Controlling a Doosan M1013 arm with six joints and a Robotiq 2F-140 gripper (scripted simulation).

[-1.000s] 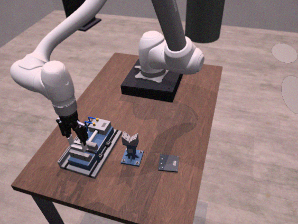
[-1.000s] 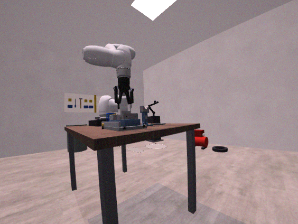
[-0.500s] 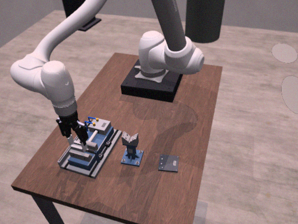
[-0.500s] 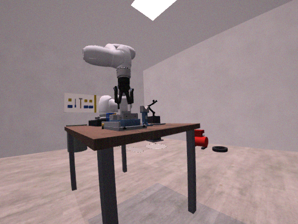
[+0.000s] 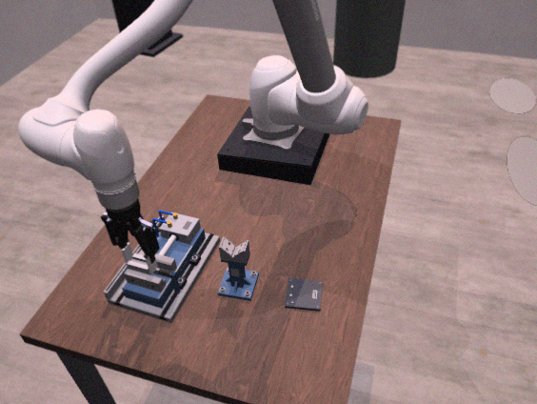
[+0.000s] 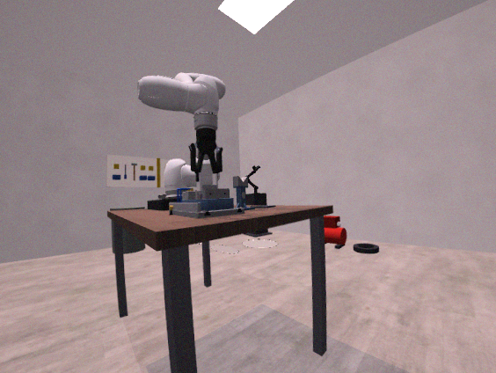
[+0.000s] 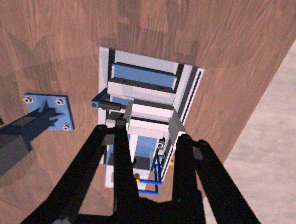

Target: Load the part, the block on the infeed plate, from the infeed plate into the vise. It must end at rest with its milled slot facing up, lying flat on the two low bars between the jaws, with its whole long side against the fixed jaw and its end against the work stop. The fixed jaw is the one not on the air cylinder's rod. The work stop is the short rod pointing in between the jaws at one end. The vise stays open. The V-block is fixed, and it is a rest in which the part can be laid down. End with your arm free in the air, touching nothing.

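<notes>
The part is 20 mm below my hand. Also, from my hand: fixed jaw 30 mm ahead, 20 mm to the left, 40 mm below; then work stop 10 mm behind, 70 mm to the left, 30 mm below; then moving jaw 40 mm behind, 20 mm to the left, 40 mm below.
</notes>
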